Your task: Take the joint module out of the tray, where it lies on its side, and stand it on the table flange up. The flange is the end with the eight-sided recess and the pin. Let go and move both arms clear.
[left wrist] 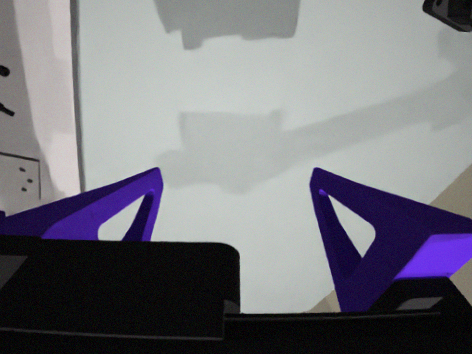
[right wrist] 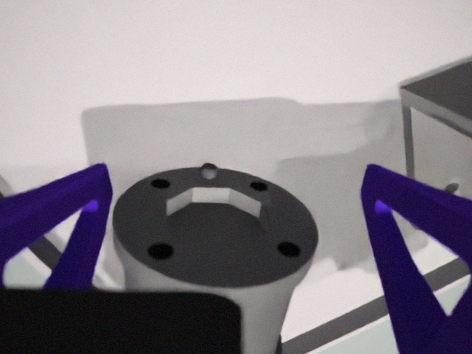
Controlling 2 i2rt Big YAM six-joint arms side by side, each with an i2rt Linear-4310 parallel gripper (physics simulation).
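Places are measured from the left arm's base along level axes (x back, y right, z up), in millimetres.
Where they show: left gripper, fingertip midpoint: (left wrist: 236,176); right gripper, fingertip midpoint: (right wrist: 236,178).
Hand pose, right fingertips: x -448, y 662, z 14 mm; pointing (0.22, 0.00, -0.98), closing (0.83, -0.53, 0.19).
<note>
Things, the pixels of their top centre, and the offset from my right fingertips. "pt": a spot on its surface instead. Level surfaces: height alone.
- joint module at a spot on its surface: (right wrist: 215,255) pt dx -11, dy +8, dz +41 mm
- tray at a spot on its surface: (right wrist: 225,50) pt dx +22, dy +38, dz -10 mm
- pale table at its surface level: dz -14 mm
- box-like part at a spot on its surface: (right wrist: 445,95) pt dx +75, dy -9, dz +13 mm
The joint module (right wrist: 215,255) shows large in the right wrist view, with its dark flange face, eight-sided recess, small pin and several bolt holes turned toward the camera. Its grey body runs down behind the black gripper housing, which hides its lower end; whether it lies or stands cannot be told. My right gripper (right wrist: 236,178) is open, one finger on each side of the flange in the view, with visible gaps and nothing gripped. The white surface with a dark edge appears to be the tray (right wrist: 225,50) (left wrist: 52,75). My left gripper (left wrist: 236,176) is open and empty over the pale table (left wrist: 240,80).
A box-like part (right wrist: 445,95) with a dark top stands at the right in the right wrist view. A black part (left wrist: 452,12) shows at the top right of the left wrist view. Arm shadows cross the table. A tan area (left wrist: 457,200) lies beyond the table's edge at the right.
</note>
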